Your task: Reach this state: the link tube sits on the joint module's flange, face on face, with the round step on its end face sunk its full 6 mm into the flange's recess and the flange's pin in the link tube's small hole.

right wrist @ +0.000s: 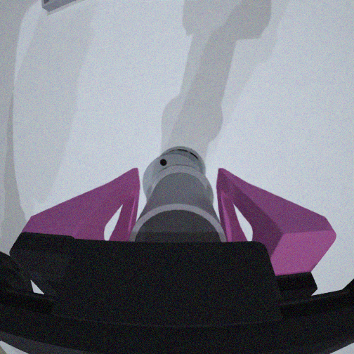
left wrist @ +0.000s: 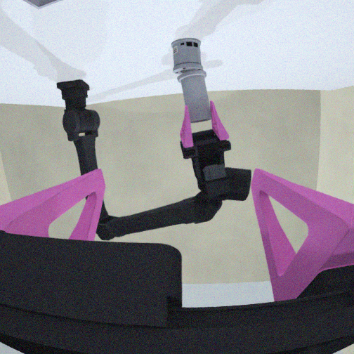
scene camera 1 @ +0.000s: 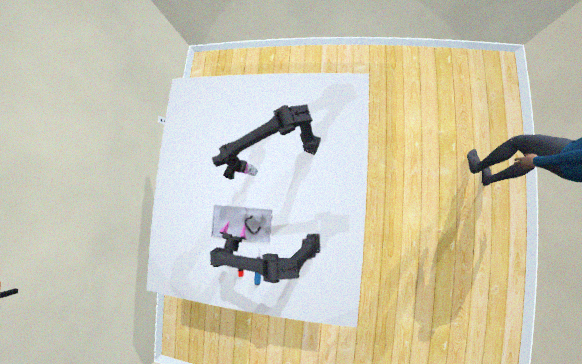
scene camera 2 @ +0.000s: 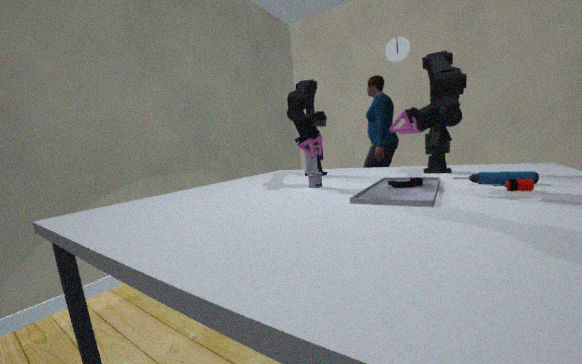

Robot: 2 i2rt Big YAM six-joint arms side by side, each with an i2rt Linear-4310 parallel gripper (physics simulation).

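Seen in the pictures: left gripper, fingertip midpoint: (scene camera 1: 236, 222) (scene camera 2: 394, 131); right gripper, fingertip midpoint: (scene camera 1: 243, 172) (scene camera 2: 317, 156); left arm's base, link origin: (scene camera 1: 313, 243) (scene camera 2: 437, 172); right arm's base, link origin: (scene camera 1: 312, 144).
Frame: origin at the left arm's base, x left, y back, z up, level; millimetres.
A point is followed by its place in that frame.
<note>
The grey joint module (scene camera 1: 253, 172) @[x -468, y -379, z 60 mm] (scene camera 2: 314, 180) @[x -476, y -426, z 32 mm] (left wrist: 186, 55) (right wrist: 151, 173) stands upright on the table. The grey link tube (scene camera 2: 310, 164) @[x -485, y -434, z 101 mm] (left wrist: 196, 99) (right wrist: 178, 192) is above it, leaning slightly against the module's axis in the left wrist view. Its lower rim is very close to the flange, with a thin dark line between them; I cannot tell whether they touch. One dark hole shows beside the rim in the right wrist view. Pin and recess are hidden. My right gripper (scene camera 1: 246, 169) @[x -459, y -420, z 133 mm] (scene camera 2: 315, 152) @[x -459, y -420, z 133 mm] (left wrist: 198, 103) (right wrist: 177, 176) is shut on the tube. My left gripper (scene camera 1: 236, 224) @[x -153, y -435, z 203 mm] (left wrist: 177, 177) is open and empty.
A grey tray (scene camera 1: 225, 215) @[x -182, y -604, z 4 mm] (scene camera 2: 365, 198) @[x -211, y -690, z 16 mm] with a black curved item (scene camera 2: 406, 183) @[x -116, y -451, z 19 mm] lies under my left gripper in scene camera 1. A blue tool (scene camera 1: 257, 278) @[x 227, y -366, z 39 mm] (scene camera 2: 507, 178) @[x 191, y -390, z 22 mm] and a red item (scene camera 1: 240, 273) @[x 202, y -486, z 33 mm] (scene camera 2: 522, 185) @[x 198, y -507, z 19 mm] lie beyond it. A person (scene camera 2: 382, 120) stands beyond the table.
</note>
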